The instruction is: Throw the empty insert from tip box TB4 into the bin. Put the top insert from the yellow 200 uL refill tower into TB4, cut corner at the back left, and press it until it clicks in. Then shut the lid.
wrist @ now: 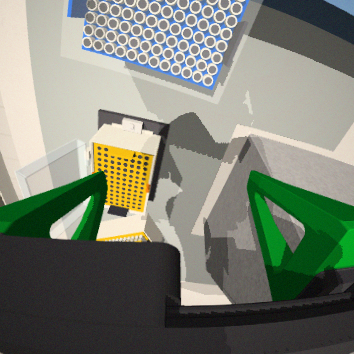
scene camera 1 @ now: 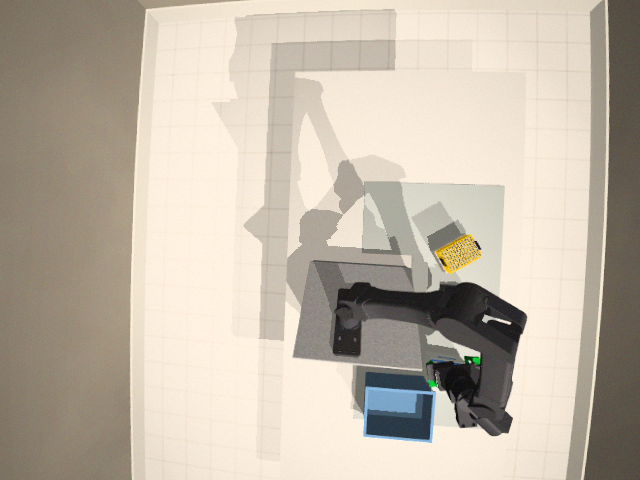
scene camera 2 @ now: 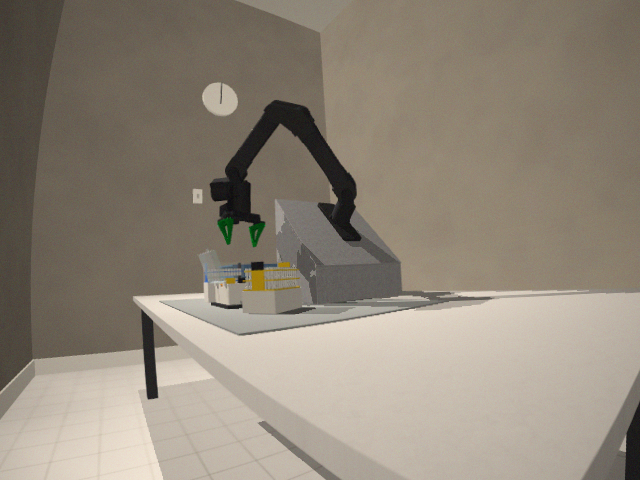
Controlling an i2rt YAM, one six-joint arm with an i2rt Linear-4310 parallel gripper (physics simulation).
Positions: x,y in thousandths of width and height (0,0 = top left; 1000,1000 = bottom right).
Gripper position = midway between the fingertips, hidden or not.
Scene:
The gripper shows in the wrist view (499,504), in scene camera 1 (699,751) and in scene camera 2 (377,511).

